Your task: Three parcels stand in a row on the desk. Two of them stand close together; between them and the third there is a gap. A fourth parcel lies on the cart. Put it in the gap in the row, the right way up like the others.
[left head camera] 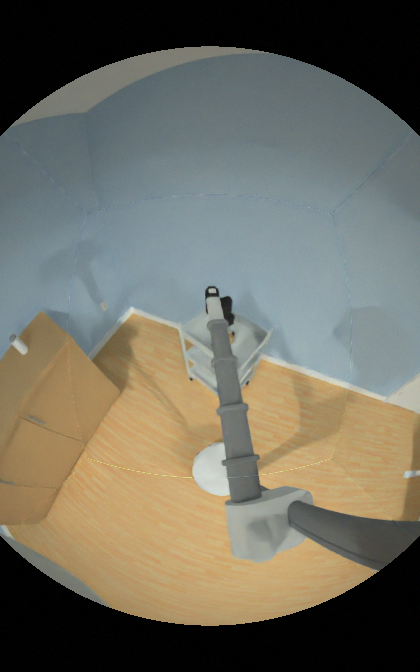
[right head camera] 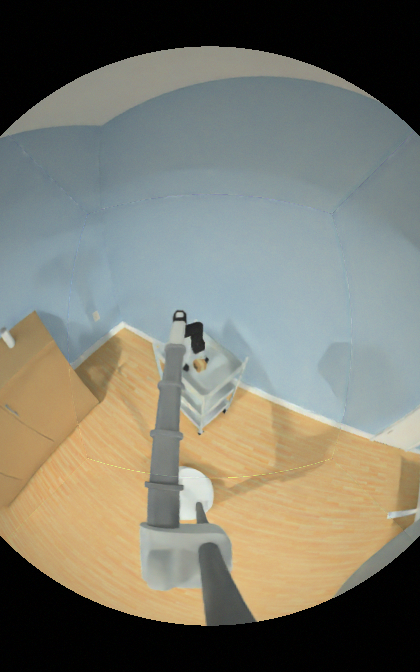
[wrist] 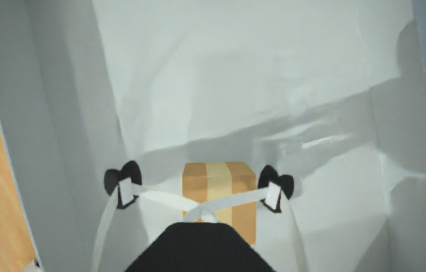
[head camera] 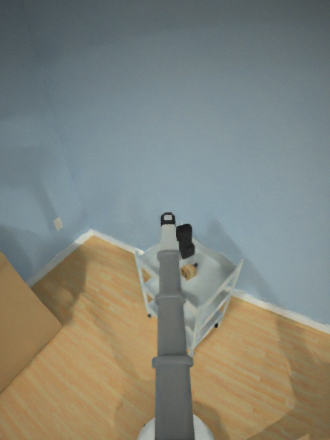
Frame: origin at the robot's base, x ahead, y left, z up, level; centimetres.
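Seen in the pictures: gripper, fingertip midpoint: (wrist: 200,178) (head camera: 184,273).
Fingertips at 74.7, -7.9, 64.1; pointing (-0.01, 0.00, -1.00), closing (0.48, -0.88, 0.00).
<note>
A point is followed by its place in that frame, as x, y, z.
The fourth parcel, a brown box with a pale tape stripe (head camera: 189,271) @(71.9, -10.1, 69.4) (left head camera: 231,338) (right head camera: 200,366) (wrist: 219,177) @(76.6, -8.5, 69.3), lies on the white cart's top tray (head camera: 216,265) @(79.6, -26.4, 63.5) (left head camera: 250,340) (right head camera: 225,367) (wrist: 225,90) @(83.3, -5.6, 63.5). My gripper (right head camera: 196,363) (wrist: 200,178) @(74.7, -7.9, 64.1) is open, pointing down over the tray. In the wrist view the parcel appears between the two black fingertips, a little nearer the right one, with a gap on each side. Its lower part is hidden by the finger bands and the black gripper body. I cannot tell how high the fingertips are above it. The desk's row of three parcels does not show.
The cart stands against the blue wall (head camera: 200,150) @(119.1, -19.7, 114.8) (left head camera: 210,245) (right head camera: 215,250), below my extended arm. A brown cabinet with drawers (left head camera: 45,385) (right head camera: 35,400) stands at the left, with a white cylinder (left head camera: 19,345) (right head camera: 7,338) on it. The tray has raised sides.
</note>
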